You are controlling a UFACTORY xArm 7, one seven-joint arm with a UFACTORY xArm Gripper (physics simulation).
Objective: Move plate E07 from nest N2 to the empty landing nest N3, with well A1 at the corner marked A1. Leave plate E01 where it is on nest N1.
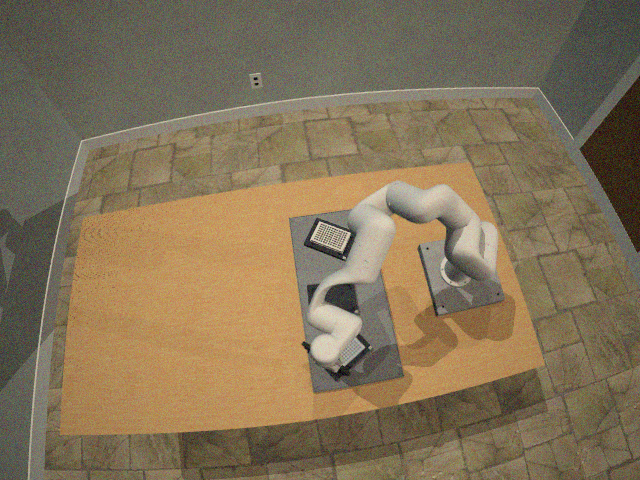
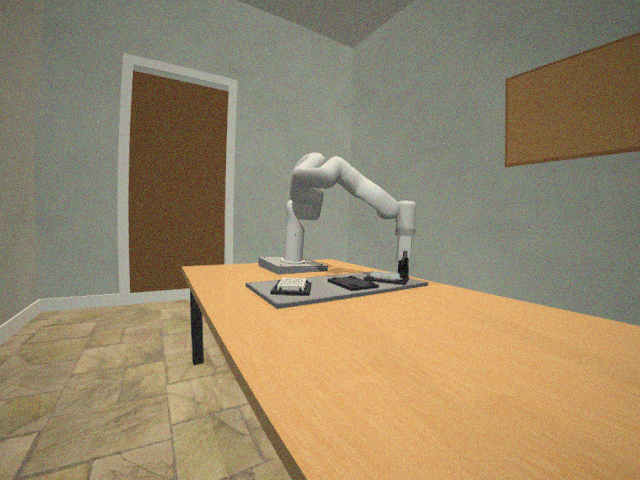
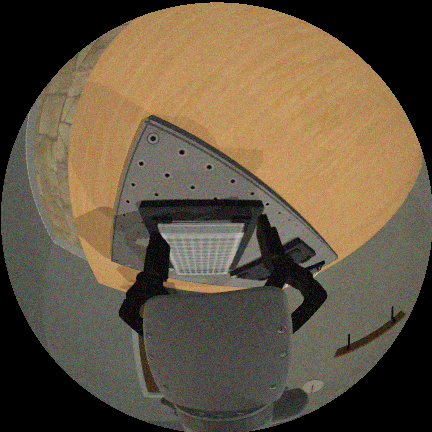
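A white well plate, E07 point(image 1: 353, 350) point(image 2: 385, 277) point(image 3: 201, 247), sits in its black nest point(image 3: 199, 207) at the near end of the grey deck point(image 1: 382, 320) point(image 2: 330, 295) point(image 3: 173, 169). My gripper point(image 1: 323, 359) point(image 2: 402, 270) point(image 3: 208, 231) is open and lowered over this plate, with one black finger on each long side. I cannot tell if the fingers touch it. The empty black nest point(image 1: 341, 295) point(image 2: 352, 282) point(image 3: 300, 250) is in the middle of the deck. The other white plate, E01 point(image 1: 329, 236) point(image 2: 291, 284), sits in its nest at the far end.
The deck lies on a wooden table point(image 1: 180, 310) point(image 2: 413, 361). The arm's grey base plate point(image 1: 460, 302) point(image 2: 289, 266) stands beside the deck. The arm reaches over the middle nest. Tiled floor surrounds the table.
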